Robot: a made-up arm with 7 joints. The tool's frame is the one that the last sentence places. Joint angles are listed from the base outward.
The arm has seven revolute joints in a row. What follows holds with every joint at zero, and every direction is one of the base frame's.
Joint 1 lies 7 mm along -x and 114 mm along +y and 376 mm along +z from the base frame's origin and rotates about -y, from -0.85 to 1.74 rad.
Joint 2 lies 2 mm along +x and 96 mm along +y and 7 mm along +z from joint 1 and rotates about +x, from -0.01 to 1.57 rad.
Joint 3 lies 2 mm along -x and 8 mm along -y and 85 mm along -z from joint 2 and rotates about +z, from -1.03 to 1.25 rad.
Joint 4 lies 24 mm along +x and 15 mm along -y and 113 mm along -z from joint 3 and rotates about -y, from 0.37 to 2.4 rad.
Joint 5 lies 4 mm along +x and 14 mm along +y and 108 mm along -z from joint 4 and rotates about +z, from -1.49 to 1.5 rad.
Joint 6 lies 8 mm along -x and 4 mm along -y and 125 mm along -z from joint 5 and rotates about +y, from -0.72 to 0.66 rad.
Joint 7 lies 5 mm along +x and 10 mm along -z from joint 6 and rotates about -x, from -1.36 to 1.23 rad.
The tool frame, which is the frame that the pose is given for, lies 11 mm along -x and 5 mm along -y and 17 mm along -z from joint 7; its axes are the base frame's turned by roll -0.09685, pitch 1.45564 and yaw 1.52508 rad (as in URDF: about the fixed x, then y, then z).
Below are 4 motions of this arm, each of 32 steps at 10 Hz.
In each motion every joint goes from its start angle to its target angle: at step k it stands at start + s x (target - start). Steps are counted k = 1, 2, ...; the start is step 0. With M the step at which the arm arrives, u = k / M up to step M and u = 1 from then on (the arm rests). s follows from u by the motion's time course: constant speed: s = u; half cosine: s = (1 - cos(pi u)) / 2; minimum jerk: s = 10 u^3 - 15 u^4 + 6 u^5.
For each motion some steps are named. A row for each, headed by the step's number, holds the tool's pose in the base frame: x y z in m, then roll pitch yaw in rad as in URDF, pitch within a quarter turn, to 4 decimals.
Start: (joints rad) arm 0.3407 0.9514 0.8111 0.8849 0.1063 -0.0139 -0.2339
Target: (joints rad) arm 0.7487 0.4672 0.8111 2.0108 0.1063 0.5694 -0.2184
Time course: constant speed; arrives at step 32
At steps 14, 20, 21, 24, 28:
14: 0.1933 0.5244 0.4186 -1.8187 -0.4023 1.3613
20: 0.1848 0.4895 0.4492 -1.9469 -0.4431 1.3559
21: 0.1824 0.4835 0.4539 -1.9688 -0.4502 1.3564
24: 0.1735 0.4656 0.4672 -2.0354 -0.4721 1.3602
28: 0.1581 0.4415 0.4825 -2.1269 -0.5016 1.3714

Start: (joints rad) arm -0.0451 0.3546 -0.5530 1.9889 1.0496 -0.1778 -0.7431
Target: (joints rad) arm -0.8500 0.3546 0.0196 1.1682 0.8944 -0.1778 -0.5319
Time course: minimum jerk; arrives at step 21
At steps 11, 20, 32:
11: 0.1348 0.2044 0.0562 -1.7945 0.7675 0.7057
20: -0.0431 0.3046 -0.0066 -0.9032 0.7957 1.5102
32: -0.0435 0.3048 -0.0066 -0.9013 0.7953 1.5118

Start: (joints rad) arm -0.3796 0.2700 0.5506 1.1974 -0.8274 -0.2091 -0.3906
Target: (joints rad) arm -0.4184 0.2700 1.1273 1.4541 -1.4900 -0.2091 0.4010
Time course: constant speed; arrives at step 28
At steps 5, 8, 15, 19, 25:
5: 0.1045 0.4391 0.0858 -0.2613 0.0478 0.6380
8: 0.0984 0.4510 0.0975 -0.1890 0.0942 0.6430
15: 0.0801 0.4764 0.1264 -0.0098 0.2118 0.7058
19: 0.0671 0.4891 0.1438 0.1002 0.2789 0.7766
25: 0.0446 0.5050 0.1711 0.2771 0.3683 0.9323

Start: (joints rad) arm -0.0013 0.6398 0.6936 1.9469 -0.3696 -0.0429 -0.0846
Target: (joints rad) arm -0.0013 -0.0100 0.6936 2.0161 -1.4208 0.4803 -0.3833
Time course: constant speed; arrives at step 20
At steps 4, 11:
4: 0.1988 0.4089 0.3669 -0.7153 -0.8559 0.6954
11: 0.1887 0.4040 0.3299 -0.6861 -0.7904 1.0619

